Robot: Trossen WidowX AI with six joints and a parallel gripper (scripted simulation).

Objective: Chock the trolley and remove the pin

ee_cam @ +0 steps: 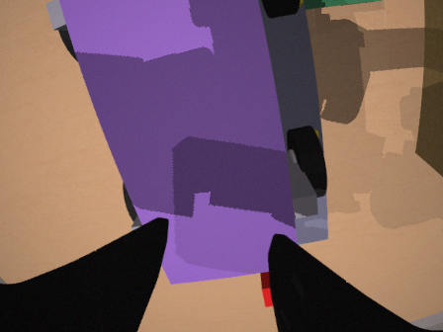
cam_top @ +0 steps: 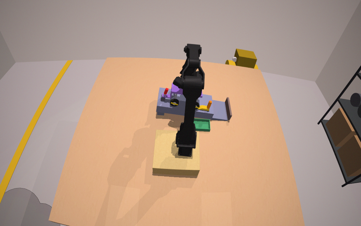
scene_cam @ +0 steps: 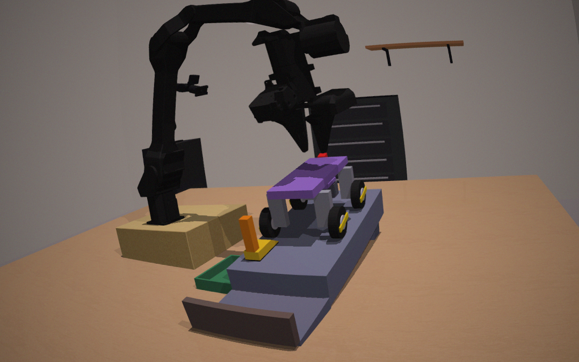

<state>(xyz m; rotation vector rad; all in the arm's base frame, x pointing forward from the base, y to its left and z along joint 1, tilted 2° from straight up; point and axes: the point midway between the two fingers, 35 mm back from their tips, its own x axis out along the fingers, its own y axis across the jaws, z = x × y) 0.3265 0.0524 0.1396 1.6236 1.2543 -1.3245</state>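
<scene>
The red-headed stop pin is 20 mm behind my gripper tip, 80 mm to the left of it and 50 mm below it. The rest, counted from my gripper tip: yellow chock: 30 mm behind, 150 mm to the right, 100 mm below; grey ramp: 10 mm ahead, 40 mm to the right, 140 mm below; trolley: 10 mm ahead, 30 mm to the right, 70 mm below.
</scene>
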